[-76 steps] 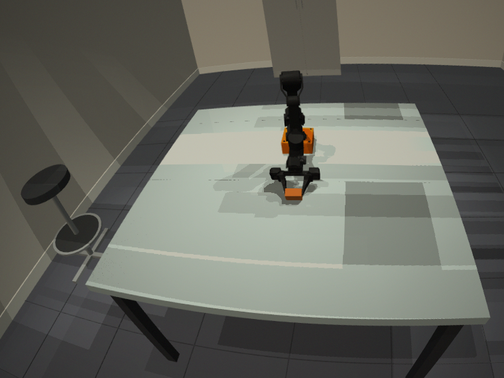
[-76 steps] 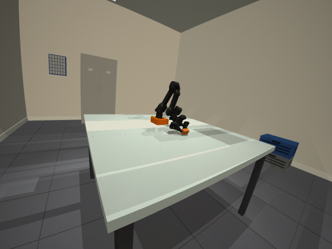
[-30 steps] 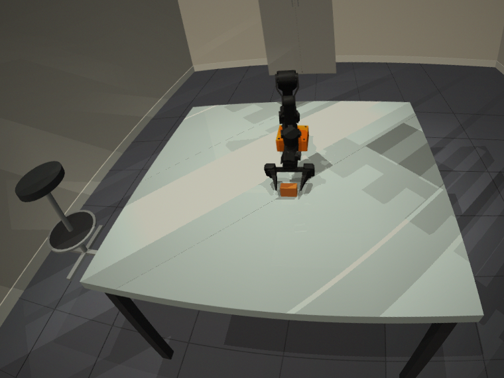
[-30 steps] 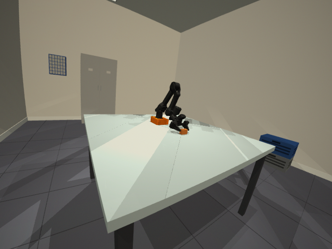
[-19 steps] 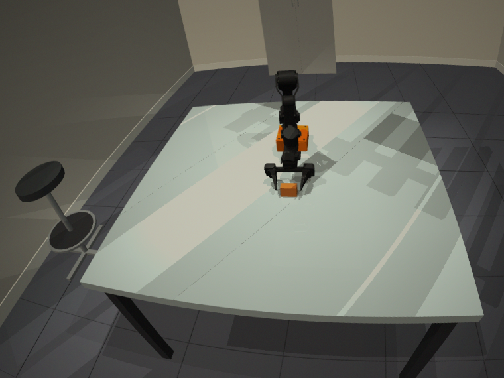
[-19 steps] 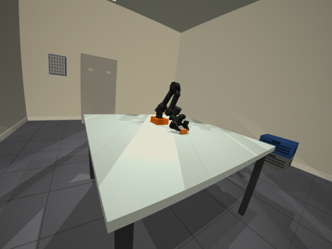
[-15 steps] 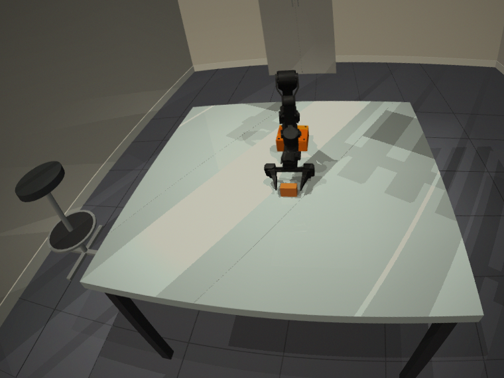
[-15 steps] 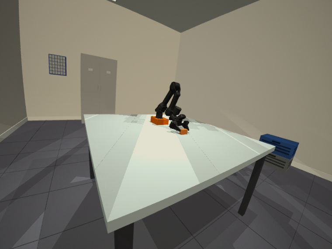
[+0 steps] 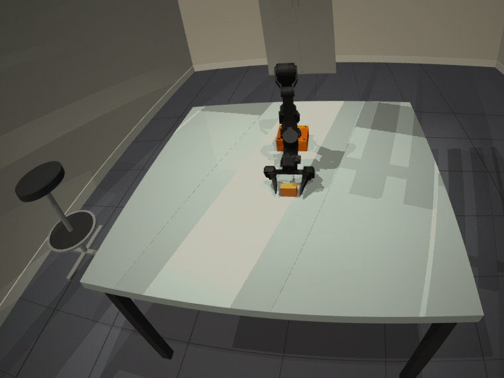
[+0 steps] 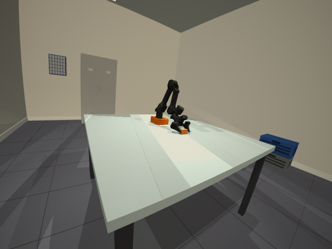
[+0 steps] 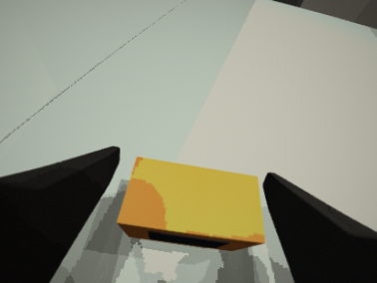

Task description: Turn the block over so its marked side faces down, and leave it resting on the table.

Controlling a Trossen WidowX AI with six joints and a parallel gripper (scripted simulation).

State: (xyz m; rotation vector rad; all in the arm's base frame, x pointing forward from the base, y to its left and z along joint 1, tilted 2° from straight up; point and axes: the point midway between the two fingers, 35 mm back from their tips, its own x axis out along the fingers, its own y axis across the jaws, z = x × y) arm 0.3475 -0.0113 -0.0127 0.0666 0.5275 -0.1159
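Now: gripper tip 30 mm past the orange block.
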